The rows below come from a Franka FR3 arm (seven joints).
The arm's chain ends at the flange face. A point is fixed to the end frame.
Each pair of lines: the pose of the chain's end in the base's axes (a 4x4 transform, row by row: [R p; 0 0 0 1], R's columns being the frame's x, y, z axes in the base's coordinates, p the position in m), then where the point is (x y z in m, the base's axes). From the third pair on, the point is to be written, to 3 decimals.
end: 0.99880 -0.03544 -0.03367 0.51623; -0.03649 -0.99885 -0.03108 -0.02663; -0.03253 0.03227 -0.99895 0.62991; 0 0 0 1
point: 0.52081 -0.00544 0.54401
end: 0.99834 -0.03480 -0.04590 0.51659; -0.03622 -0.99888 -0.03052 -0.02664; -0.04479 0.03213 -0.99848 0.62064; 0 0 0 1
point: 0.52012 -0.00540 0.53470
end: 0.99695 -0.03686 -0.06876 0.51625; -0.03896 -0.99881 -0.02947 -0.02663; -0.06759 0.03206 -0.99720 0.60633; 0 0 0 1
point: 0.518 -0.005 0.520
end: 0.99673 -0.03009 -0.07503 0.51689; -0.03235 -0.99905 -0.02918 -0.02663; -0.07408 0.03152 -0.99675 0.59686; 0 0 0 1
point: 0.518 -0.005 0.511
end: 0.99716 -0.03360 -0.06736 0.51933; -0.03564 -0.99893 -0.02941 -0.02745; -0.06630 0.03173 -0.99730 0.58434; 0 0 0 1
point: 0.521 -0.006 0.498
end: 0.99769 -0.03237 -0.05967 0.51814; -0.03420 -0.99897 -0.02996 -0.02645; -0.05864 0.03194 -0.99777 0.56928; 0 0 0 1
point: 0.520 -0.005 0.483
